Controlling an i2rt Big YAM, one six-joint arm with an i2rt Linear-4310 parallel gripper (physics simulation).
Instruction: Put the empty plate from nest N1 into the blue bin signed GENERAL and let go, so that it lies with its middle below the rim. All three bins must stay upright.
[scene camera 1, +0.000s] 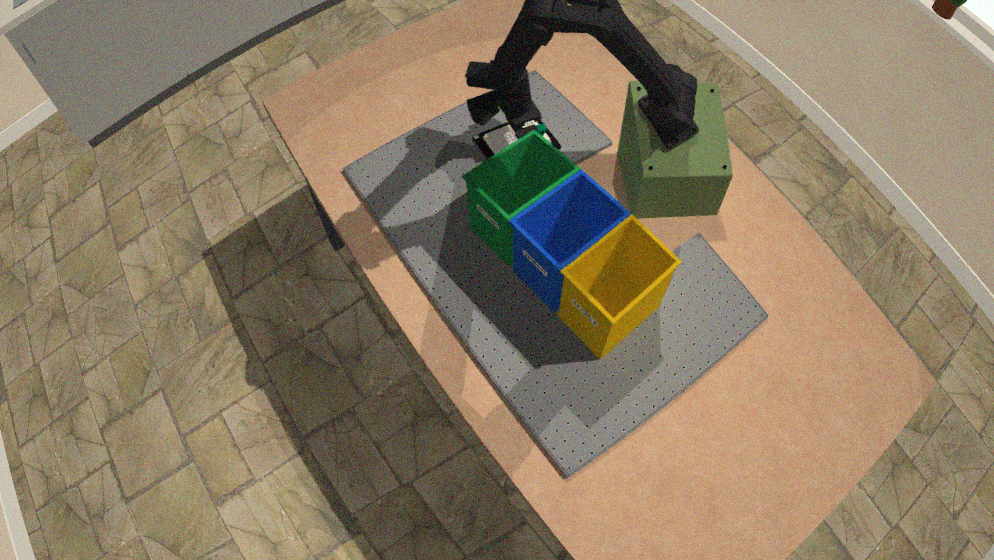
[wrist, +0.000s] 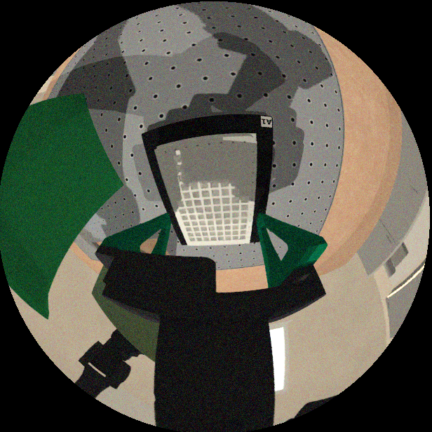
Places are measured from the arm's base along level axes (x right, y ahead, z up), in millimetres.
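Pixels of known places: gripper, fingertip midpoint: (scene camera 1: 522, 134); arm's base, origin of the base link: (scene camera 1: 668, 117).
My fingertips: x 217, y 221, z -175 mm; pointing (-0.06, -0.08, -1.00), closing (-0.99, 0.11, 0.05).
Note:
Ahead of a thing's pixels: the offset from my fingertips to its top centre. "spot": to the spot under its first point. Level surfaces: height alone.
A pale, clear plate with a white grid {dz +0, dx +0, dy +15 mm} (scene camera 1: 499, 139) (wrist: 215, 207) lies in a black frame-like nest {spot: dz -15, dx +31, dy +94 mm} (scene camera 1: 479, 144) (wrist: 209, 125), marked A1 at one corner in the wrist view. No N1 sign is readable. My gripper (scene camera 1: 534, 130) (wrist: 213, 217) is open, its green fingers at either side of the plate's near end, with nothing held. Their height above the board is hard to tell. In the scene view, the green bin partly hides the fingers and nest. The blue bin {dz +153, dx -323, dy +87 mm} (scene camera 1: 549, 278) stands upright in the middle of the row; its sign is too small to read.
The green bin {spot: dz +77, dx -254, dy +189 mm} (scene camera 1: 502, 233) (wrist: 55, 190) stands upright close beside my gripper, between it and the blue bin. The yellow bin {dz +153, dx -452, dy +60 mm} (scene camera 1: 636, 313) stands upright beyond the blue one. All stand on a grey perforated board {dz -26 mm} (scene camera 1: 695, 333) (wrist: 322, 150). A green base block (scene camera 1: 688, 156) carries my arm.

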